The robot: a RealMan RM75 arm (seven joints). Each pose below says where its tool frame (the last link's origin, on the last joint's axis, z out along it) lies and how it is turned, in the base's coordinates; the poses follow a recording.
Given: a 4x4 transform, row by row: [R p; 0 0 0 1], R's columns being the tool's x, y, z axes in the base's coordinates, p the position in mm. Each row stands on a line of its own.
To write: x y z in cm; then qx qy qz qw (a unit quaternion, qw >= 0). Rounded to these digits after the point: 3 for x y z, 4 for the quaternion.
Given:
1:
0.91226 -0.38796 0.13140 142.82
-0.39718 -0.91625 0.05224 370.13
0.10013 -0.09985 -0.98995 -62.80
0 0 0 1
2:
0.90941 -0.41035 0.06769 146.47
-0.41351 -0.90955 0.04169 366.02
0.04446 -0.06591 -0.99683 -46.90
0 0 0 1
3:
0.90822 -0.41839 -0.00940 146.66
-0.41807 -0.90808 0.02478 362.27
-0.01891 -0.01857 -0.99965 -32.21
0 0 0 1
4:
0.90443 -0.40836 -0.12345 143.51
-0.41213 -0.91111 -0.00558 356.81
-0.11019 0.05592 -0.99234 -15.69
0 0 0 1
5:
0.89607 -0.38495 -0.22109 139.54
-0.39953 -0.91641 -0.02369 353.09
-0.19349 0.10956 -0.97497 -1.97
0 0 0 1
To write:
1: 14.282 37.013 -6.280 -0.9770 0.2009 -0.0592 0.0389
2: 14.647 36.602 -4.690 -0.9767 0.2109 -0.0287 0.0275
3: 14.666 36.227 -3.221 -0.9767 0.2141 0.0072 0.0111
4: 14.351 35.681 -1.569 0.9757 -0.2102 -0.0599 0.0158
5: 13.954 35.309 -0.197 0.9731 -0.2015 -0.1065 0.0342
